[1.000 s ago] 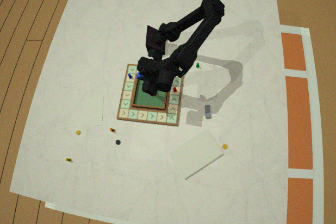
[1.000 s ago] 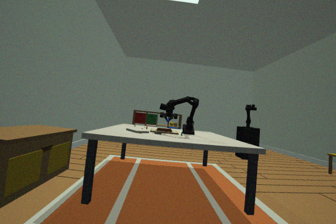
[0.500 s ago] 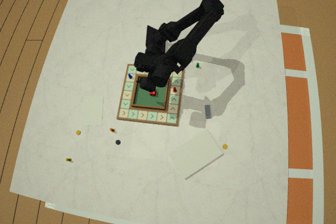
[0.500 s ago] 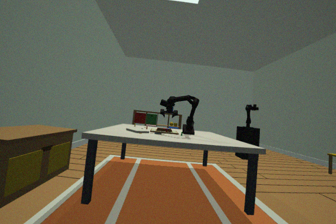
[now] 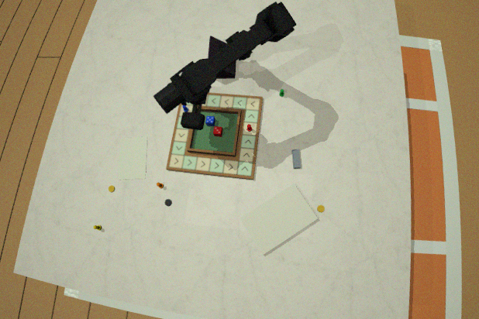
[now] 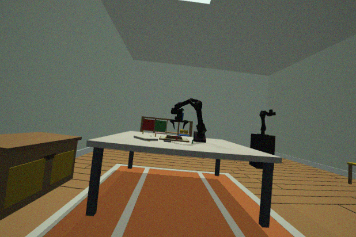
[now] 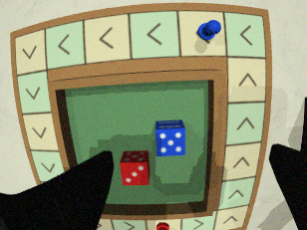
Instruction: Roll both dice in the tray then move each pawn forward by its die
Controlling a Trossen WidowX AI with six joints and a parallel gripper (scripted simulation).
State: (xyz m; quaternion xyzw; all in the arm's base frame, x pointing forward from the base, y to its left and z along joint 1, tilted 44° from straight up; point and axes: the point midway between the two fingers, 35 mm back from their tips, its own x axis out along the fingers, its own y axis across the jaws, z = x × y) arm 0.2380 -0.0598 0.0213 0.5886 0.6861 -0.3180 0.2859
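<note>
My gripper tip is now 150 mm to the right of the red pawn, 80 mm above it and 20 mm short of it. Round my gripper tip: green tray 100 mm below, 40 mm to the left, 40 mm ahead; orange pawn 240 mm ahead, 110 mm to the right, 90 mm below; blue pawn 80 mm to the right, 80 mm below, 30 mm behind.
</note>
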